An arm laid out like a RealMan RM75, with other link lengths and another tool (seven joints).
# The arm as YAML. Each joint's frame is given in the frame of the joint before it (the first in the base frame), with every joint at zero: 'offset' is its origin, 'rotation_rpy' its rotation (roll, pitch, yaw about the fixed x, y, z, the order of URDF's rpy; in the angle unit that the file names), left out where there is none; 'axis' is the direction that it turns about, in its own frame. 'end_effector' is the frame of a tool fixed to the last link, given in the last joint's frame.
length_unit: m
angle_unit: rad
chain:
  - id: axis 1
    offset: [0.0, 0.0, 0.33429]
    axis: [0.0, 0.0, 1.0]
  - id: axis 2
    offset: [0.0, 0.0, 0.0]
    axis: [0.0, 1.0, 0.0]
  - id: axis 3
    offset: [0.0, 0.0, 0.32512]
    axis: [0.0, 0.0, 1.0]
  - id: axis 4
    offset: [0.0, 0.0, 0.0]
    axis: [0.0, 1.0, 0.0]
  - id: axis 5
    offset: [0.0, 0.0, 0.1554]
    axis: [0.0, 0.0, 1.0]
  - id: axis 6
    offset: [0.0, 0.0, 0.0]
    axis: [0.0, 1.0, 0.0]
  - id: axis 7
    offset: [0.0, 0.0, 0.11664]
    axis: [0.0, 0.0, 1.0]
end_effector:
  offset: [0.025, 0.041, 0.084]
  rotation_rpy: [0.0, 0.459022, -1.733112]
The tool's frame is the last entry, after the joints.
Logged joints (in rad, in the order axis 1, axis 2, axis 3, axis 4, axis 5, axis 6, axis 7), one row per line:
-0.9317, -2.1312, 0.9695, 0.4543, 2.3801, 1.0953, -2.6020
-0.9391, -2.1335, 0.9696, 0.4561, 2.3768, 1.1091, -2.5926
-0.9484, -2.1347, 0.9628, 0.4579, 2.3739, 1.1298, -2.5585
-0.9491, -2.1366, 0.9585, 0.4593, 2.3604, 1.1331, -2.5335
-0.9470, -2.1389, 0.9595, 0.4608, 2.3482, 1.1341, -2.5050
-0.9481, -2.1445, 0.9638, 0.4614, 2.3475, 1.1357, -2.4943
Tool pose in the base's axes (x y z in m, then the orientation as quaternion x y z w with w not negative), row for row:
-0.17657, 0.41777, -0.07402, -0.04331, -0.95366, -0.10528, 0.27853
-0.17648, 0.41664, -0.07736, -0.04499, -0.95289, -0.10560, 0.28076
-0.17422, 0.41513, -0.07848, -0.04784, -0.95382, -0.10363, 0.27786
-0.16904, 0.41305, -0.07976, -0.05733, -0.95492, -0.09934, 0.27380
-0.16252, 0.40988, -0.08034, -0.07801, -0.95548, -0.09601, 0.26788
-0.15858, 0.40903, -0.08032, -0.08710, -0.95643, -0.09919, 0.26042
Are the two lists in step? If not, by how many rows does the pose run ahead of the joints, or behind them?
The pose runs 2 rows behind the joints: the pose in row i belongs to the joints in row i - 2.
